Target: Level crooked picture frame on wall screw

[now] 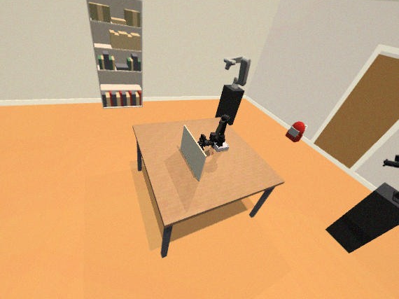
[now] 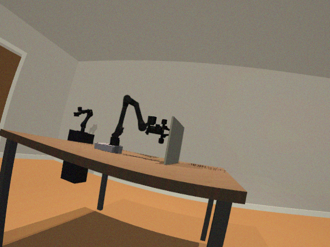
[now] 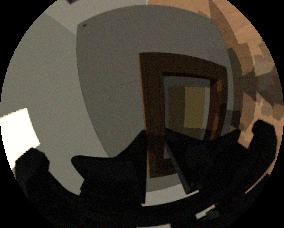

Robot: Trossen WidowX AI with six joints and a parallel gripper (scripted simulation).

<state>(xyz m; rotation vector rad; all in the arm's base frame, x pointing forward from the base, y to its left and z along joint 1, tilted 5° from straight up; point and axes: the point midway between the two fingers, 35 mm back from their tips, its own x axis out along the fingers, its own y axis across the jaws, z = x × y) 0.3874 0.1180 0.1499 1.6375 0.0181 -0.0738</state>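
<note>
Now: the dark brown picture frame 50 mm below my gripper tip and 10 mm to the left of it. From my gripper tip the other things lie so: wall panel: 70 mm below, 20 mm ahead, 10 mm to the left.
</note>
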